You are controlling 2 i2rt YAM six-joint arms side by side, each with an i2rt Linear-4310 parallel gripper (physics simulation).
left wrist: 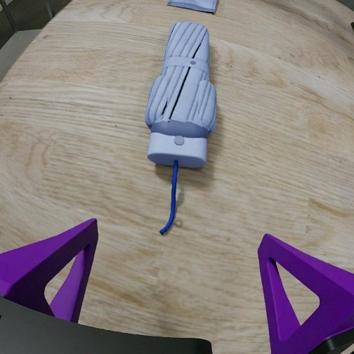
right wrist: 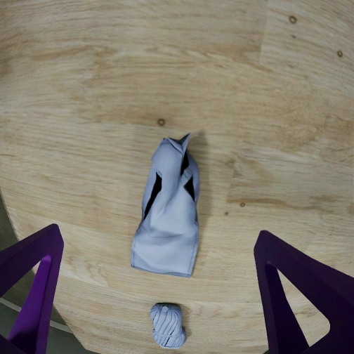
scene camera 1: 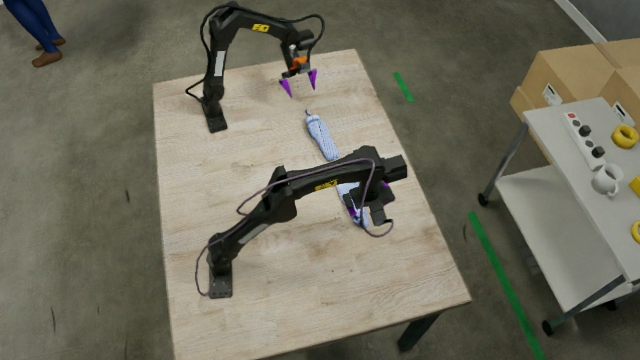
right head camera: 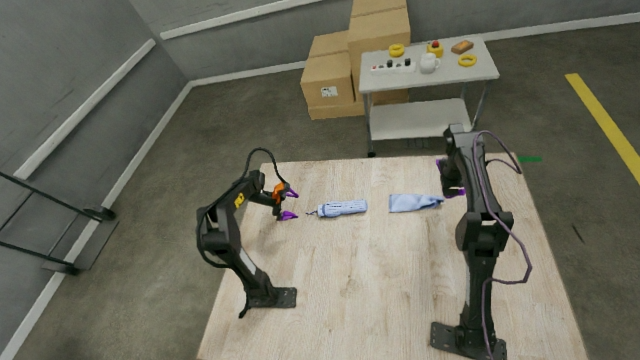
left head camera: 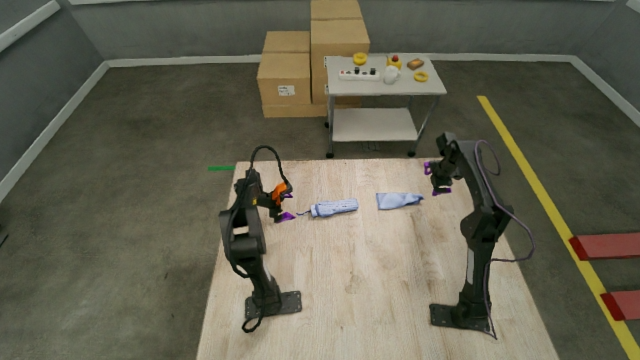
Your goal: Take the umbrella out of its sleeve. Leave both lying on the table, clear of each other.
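Note:
The light blue folded umbrella (left head camera: 335,207) (right head camera: 342,208) (scene camera 1: 322,137) (left wrist: 182,95) (right wrist: 167,325) lies on the table, its dark blue cord pointing toward the left gripper. The light blue sleeve (left head camera: 398,200) (right head camera: 414,202) (left wrist: 195,4) (right wrist: 170,220) lies flat and crumpled at one end, apart from the umbrella, with a gap of table between them. My left gripper (left head camera: 291,206) (right head camera: 294,205) (scene camera 1: 302,89) (left wrist: 181,237) is open and empty, beyond the cord's end. My right gripper (left head camera: 436,181) (right wrist: 157,240) is open and empty above the table near the sleeve's crumpled end; in scene camera 1 the arm partly hides the sleeve (scene camera 1: 347,192).
The wooden table (left head camera: 345,280) (right head camera: 345,300) (scene camera 1: 280,310) carries both arm bases. Beyond its far edge stand a grey cart (left head camera: 385,125) with small objects on top and stacked cardboard boxes (left head camera: 284,75) (right head camera: 327,75). A person's legs (scene camera 1: 37,22) show at the top left in scene camera 1.

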